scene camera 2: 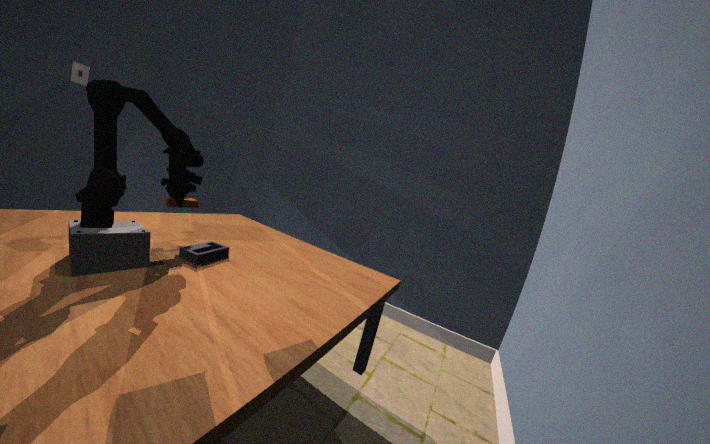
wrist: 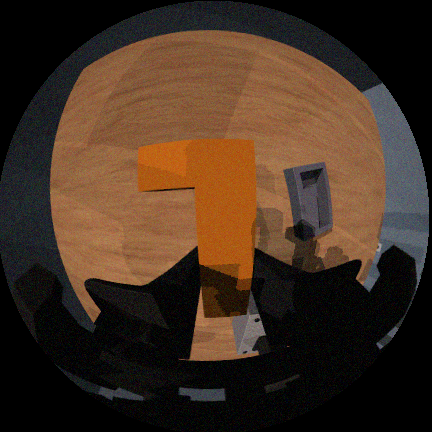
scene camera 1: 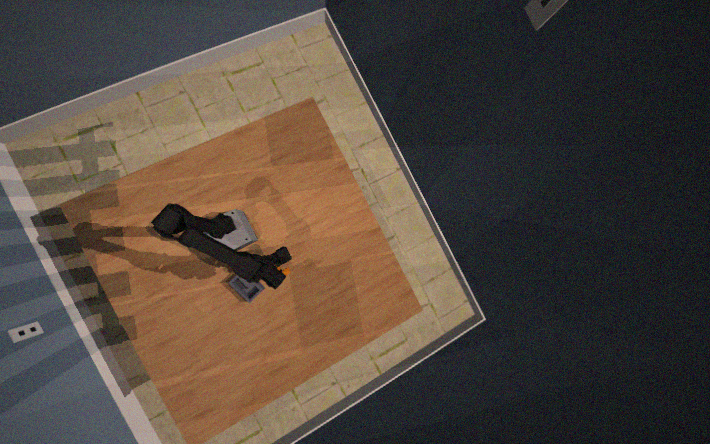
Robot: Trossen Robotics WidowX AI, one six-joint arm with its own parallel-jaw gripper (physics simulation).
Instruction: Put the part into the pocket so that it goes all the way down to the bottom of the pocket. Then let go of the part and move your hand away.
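Frame: origin at the arm's base, x ahead, y left, z up, level; centimetres.
Where they show: gripper, between the fingertips: (scene camera 2: pixel 178 206) (wrist: pixel 221 249) (scene camera 1: pixel 273 263); arm's base, origin of its link: (scene camera 2: pixel 96 225) (scene camera 1: pixel 226 225).
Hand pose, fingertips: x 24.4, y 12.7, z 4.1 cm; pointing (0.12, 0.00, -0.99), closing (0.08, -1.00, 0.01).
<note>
Things, the pixels of their top centre, and the offset from my fingertips. Level surfaces: height alone.
- orange L-shaped part, centre of its top: (wrist: pixel 197 249) (scene camera 1: pixel 276 265) (scene camera 2: pixel 181 198) dx +1.3, dy +1.6, dz +3.0 cm
- grey block with the pocket, centre of its top: (wrist: pixel 317 200) (scene camera 2: pixel 205 247) (scene camera 1: pixel 245 286) dx +4.5, dy -19.2, dz -10.9 cm
- wooden table, height of its surface: dz -14.5 cm
The orange L-shaped part (scene camera 1: pixel 285 271) (scene camera 2: pixel 182 202) (wrist: pixel 225 200) is held high above the table. My gripper (scene camera 2: pixel 180 201) (wrist: pixel 221 249) is shut on its long leg; in the wrist view the short leg points left at the far end. The grey block with the pocket (scene camera 1: pixel 246 287) (scene camera 2: pixel 204 253) (wrist: pixel 296 200) stands on the table, to the right of the part in the wrist view and apart from it. Its pocket opens upward. In scene camera 1 most of the part and the fingertips are hidden by the arm.
The arm's grey base (scene camera 1: pixel 245 230) (scene camera 2: pixel 109 250) (wrist: pixel 250 332) stands on the wooden table (scene camera 1: pixel 335 219) (scene camera 2: pixel 272 282) (wrist: pixel 165 90) near the block. Shadows of the arm fall on the table. The table's edge and one dark leg (scene camera 2: pixel 369 337) show in scene camera 2.
</note>
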